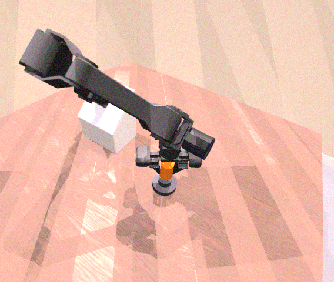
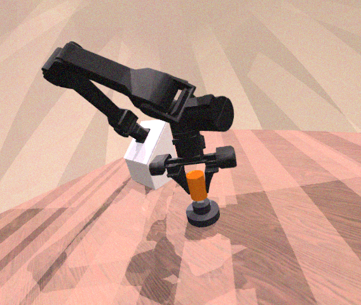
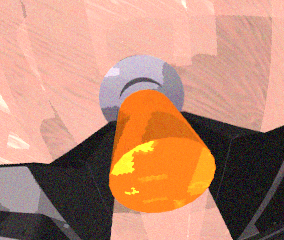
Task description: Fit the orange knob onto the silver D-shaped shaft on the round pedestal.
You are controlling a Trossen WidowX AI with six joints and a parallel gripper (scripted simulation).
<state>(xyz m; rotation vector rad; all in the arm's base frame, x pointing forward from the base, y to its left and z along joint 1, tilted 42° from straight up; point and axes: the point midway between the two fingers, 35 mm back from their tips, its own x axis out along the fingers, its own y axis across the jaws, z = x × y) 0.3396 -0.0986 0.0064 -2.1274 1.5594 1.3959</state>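
Right now my gripper tip is 3 cm below the orange knob. Also, from my gripper tip: round pedestal 4 cm below.
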